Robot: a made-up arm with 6 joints.
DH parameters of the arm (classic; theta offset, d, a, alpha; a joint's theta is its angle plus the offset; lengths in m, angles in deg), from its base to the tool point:
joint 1: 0 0.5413 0.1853 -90
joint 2: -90 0 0.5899 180
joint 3: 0 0 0.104 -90
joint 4: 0 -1.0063 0 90
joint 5: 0 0 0 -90
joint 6: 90 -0.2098 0 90
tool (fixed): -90 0 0 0
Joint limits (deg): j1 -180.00..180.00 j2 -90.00..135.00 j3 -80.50..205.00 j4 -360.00..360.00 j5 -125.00..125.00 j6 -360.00..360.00
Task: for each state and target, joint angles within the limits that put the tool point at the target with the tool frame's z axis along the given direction. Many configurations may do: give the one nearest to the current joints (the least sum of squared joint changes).
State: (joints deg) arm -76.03 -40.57 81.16 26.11 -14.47 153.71
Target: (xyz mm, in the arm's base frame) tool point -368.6 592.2 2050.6 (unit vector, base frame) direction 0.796 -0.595 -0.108
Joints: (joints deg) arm -60.28 -41.92 73.37 12.44 -35.85 146.31
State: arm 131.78 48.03 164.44 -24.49 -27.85 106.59
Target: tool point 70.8 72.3 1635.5 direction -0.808 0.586 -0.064
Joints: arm 112.07 65.54 197.73 28.67 -67.19 131.93
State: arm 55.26 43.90 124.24 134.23 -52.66 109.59
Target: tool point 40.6 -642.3 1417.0 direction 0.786 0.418 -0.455
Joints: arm 87.83 28.00 177.09 157.66 -54.48 139.38
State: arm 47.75 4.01 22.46 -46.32 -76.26 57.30
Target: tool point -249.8 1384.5 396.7 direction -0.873 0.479 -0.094
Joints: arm 98.00 42.08 12.46 -15.13 -90.29 55.65
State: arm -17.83 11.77 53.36 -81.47 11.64 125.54
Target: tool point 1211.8 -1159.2 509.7 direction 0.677 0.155 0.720
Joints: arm -43.84 39.24 10.77 -85.87 -0.92 121.37
